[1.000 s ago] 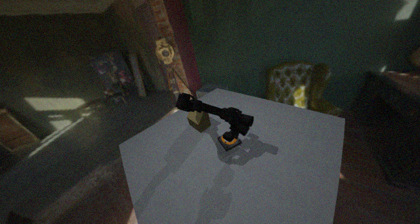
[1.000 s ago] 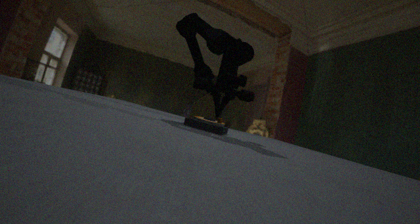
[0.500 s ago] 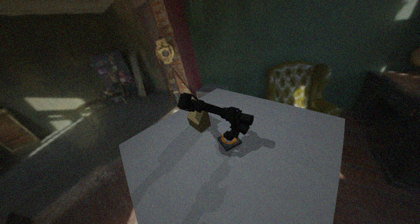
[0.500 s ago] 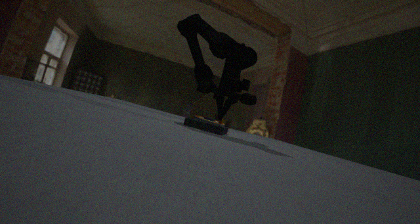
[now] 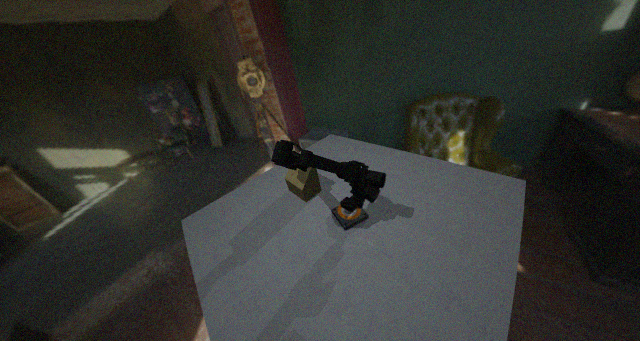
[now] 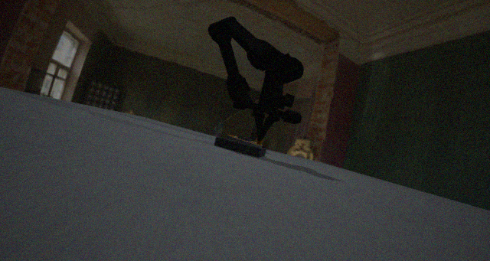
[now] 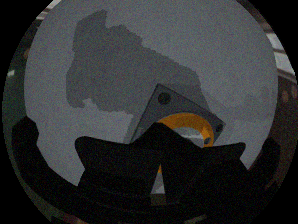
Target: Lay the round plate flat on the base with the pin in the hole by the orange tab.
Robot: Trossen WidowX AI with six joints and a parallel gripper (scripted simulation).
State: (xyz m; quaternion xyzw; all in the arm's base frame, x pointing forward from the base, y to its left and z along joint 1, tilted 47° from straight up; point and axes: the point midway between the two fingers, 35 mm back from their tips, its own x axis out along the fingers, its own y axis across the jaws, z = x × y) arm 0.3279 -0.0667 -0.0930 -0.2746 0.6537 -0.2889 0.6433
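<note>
The round orange plate lies 3 cm behind my gripper tip, 2 cm to the right of it and 1 cm below it. Round my gripper tip: dark square base: 4 cm to the right, 4 cm behind, 2 cm below.
</note>
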